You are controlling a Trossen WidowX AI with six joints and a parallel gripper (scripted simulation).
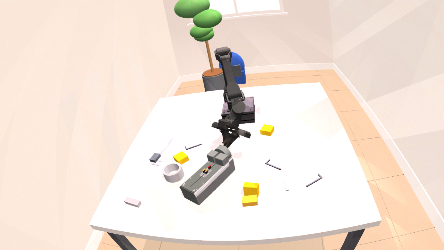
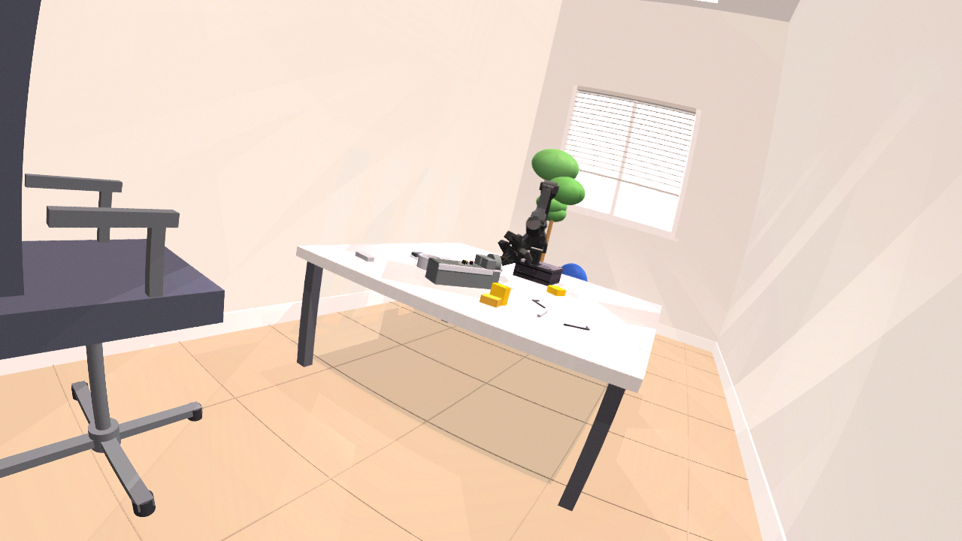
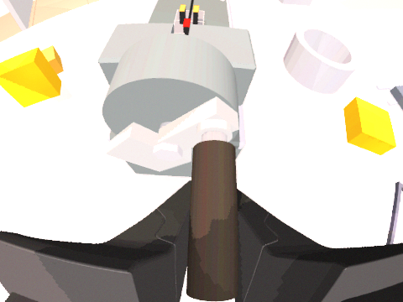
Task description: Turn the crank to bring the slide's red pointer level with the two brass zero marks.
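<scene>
Right now the red pointer is 130 mm ahead of my gripper tip and 50 mm to the right of it. From my gripper tip the other things lie so: brown crank handle (10 mm behind, 10 mm to the left, 30 mm above).
</scene>
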